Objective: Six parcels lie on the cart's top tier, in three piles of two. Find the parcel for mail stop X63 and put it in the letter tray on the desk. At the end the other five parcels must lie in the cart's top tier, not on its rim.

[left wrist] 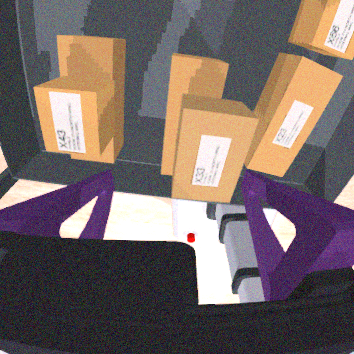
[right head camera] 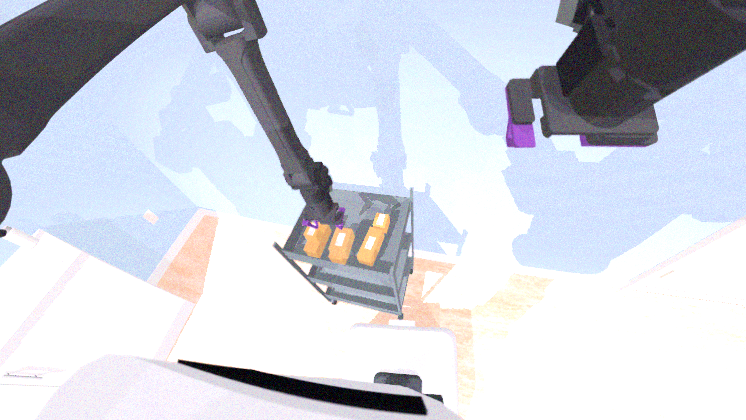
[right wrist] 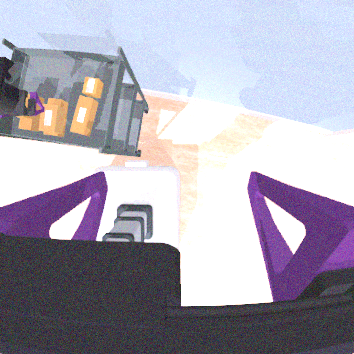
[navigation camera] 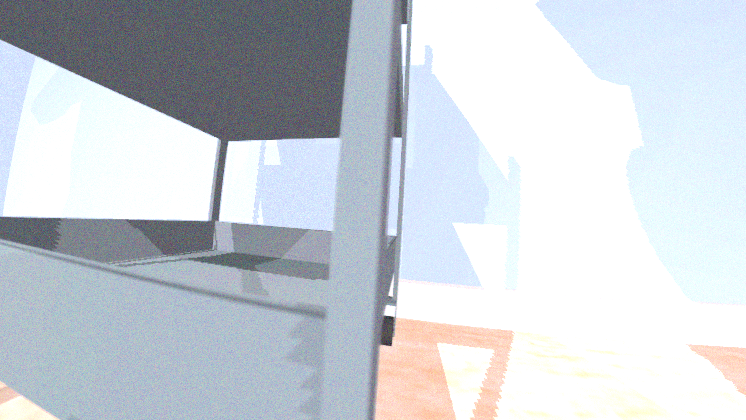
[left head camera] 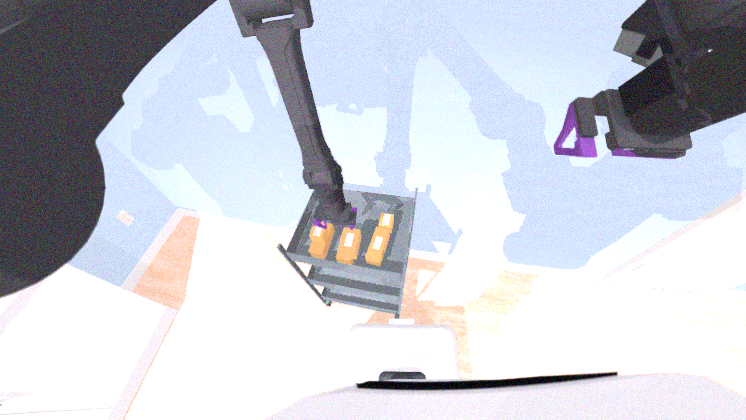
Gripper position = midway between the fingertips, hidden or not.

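The left gripper (left head camera: 339,228), (left wrist: 177,177), (right head camera: 330,228) is visible, and so is the right gripper (right head camera: 544,141), (right wrist: 177,178), (left head camera: 584,150). The scene with these grippers also includes a grey three-tier cart (right head camera: 381,287), (left head camera: 380,288).
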